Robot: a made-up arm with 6 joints.
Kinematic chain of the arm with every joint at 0, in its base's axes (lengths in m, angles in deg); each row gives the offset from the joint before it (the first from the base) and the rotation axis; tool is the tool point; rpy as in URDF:
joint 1: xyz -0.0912 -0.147 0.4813 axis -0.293 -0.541 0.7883
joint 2: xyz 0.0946 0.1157 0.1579 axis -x
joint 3: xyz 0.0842 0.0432 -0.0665 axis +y
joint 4: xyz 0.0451 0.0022 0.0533 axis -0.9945 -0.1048 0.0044
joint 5: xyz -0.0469 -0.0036 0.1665 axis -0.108 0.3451 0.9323
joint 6: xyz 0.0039 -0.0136 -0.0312 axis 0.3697 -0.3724 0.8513
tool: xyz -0.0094 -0.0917 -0.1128 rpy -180 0 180
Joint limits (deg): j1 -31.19..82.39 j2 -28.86..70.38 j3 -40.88..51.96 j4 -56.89..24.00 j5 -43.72..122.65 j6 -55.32..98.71
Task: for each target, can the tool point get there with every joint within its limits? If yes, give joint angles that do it. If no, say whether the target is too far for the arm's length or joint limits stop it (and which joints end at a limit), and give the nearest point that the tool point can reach.
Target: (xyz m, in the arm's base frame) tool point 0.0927 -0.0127 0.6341
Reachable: yes | joints 28.76 38.97 26.93 -50.26 103.66 -11.22
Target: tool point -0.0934 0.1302 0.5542
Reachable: yes | joints 48.26 52.46 17.93 -15.37 58.13 83.09
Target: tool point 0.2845 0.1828 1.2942
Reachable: no: too far | nearest point 0.1177 0.0623 0.8036 | short by 0.532 m
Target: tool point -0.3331 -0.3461 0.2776
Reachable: no: joint limits stop it (at a limit: joint 1, joint 2, joint 3, joint 4, joint 6) | nearest point -0.2761 -0.1081 0.4730 | short by 0.313 m
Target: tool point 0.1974 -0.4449 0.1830
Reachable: no: joint limits stop it (at a limit: joint 1, joint 3, joint 5, joint 6) | nearest point 0.1798 -0.2663 0.4252 | short by 0.301 m
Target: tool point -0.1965 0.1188 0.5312
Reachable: yes | joints 67.85 36.32 38.48 -3.15 76.84 78.40
